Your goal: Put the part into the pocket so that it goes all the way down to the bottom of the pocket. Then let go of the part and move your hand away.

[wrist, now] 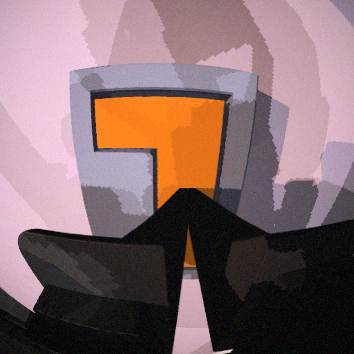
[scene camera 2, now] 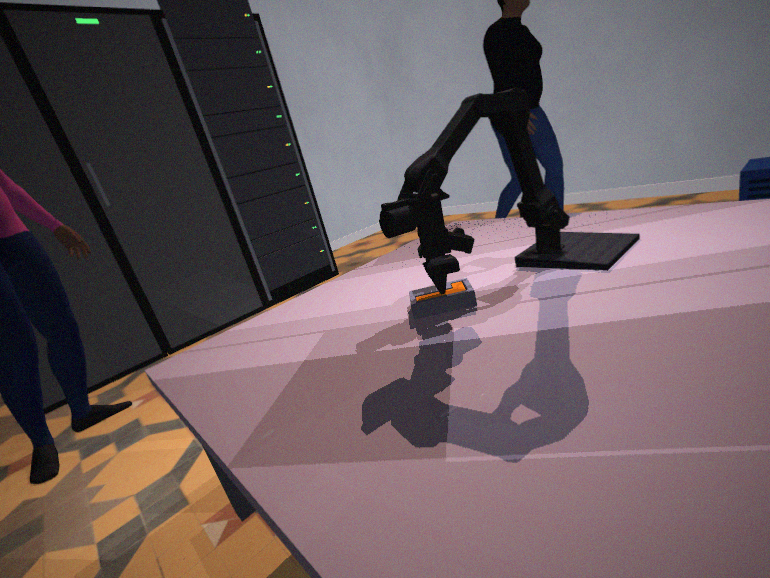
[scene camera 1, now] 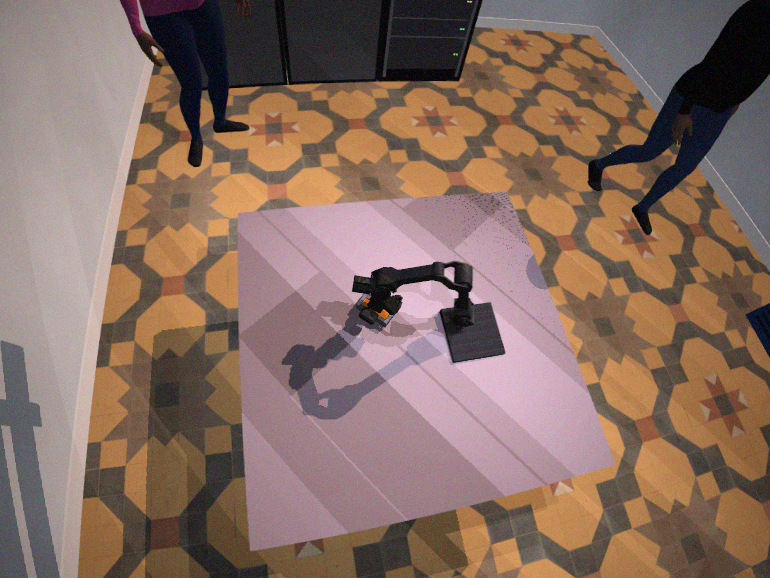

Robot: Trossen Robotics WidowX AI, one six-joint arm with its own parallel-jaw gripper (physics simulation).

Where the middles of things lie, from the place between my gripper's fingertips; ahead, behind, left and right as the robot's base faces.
Labels:
The orange L-shaped block [wrist: 186,131] is 10 mm behind my hand and 10 mm below it. Also, from my hand: grey pocket block [wrist: 118,185] 10 mm behind, 10 mm to the right, 20 mm below.

